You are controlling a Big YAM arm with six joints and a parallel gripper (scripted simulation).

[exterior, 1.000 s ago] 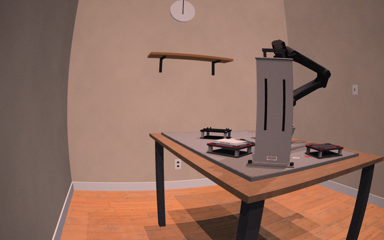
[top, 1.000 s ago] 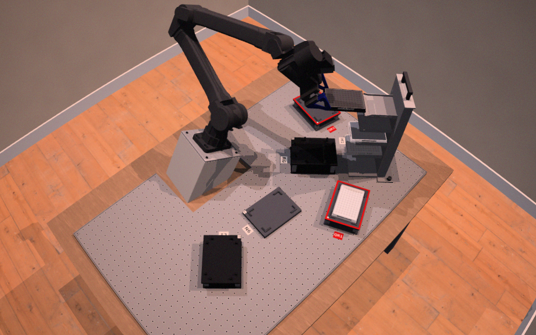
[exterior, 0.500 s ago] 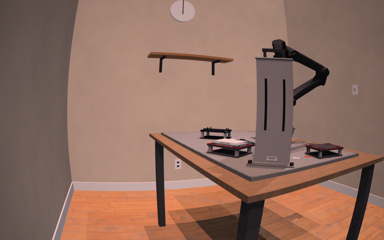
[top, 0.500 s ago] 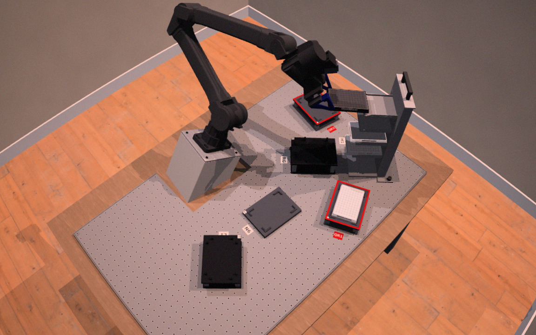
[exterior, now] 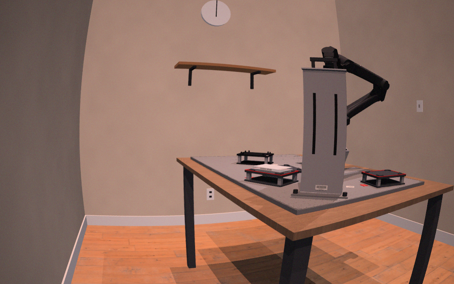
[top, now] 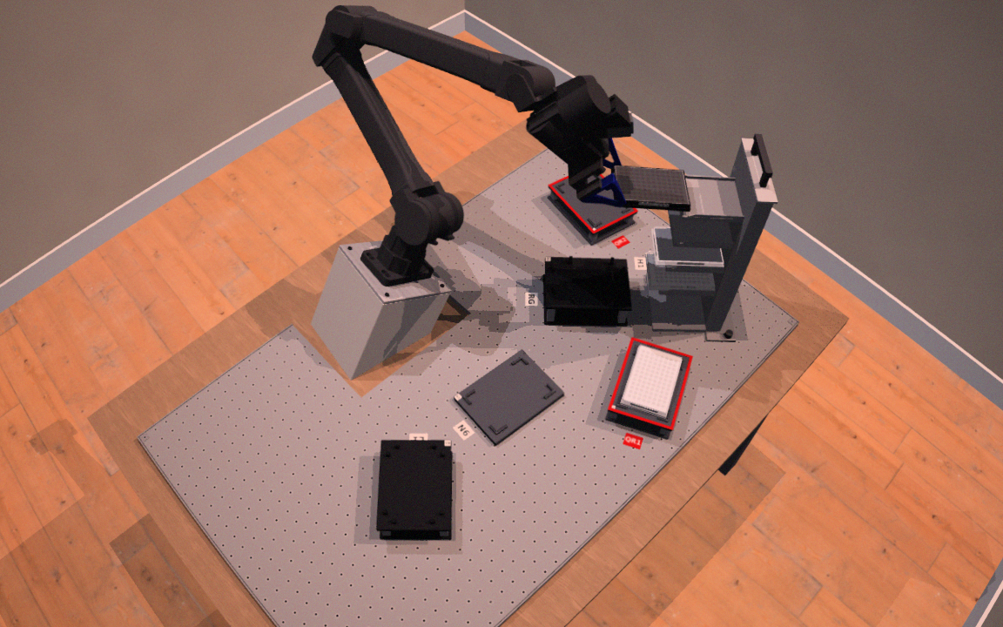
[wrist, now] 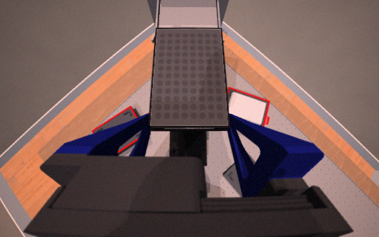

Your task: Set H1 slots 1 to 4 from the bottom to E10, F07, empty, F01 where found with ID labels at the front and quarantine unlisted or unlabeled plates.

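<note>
Now: hand 40 mm to the right of the black plate, 40 mm short of it and 10 mm above it. From my hand the other things lie so: H1 deck label: 330 mm below, 140 mm to the left, 10 mm behind; black regrip nest RG: 280 mm below, 20 mm to the right, 20 mm behind; hotel back wall: 180 mm to the left, 150 mm ahead, 140 mm below.
</note>
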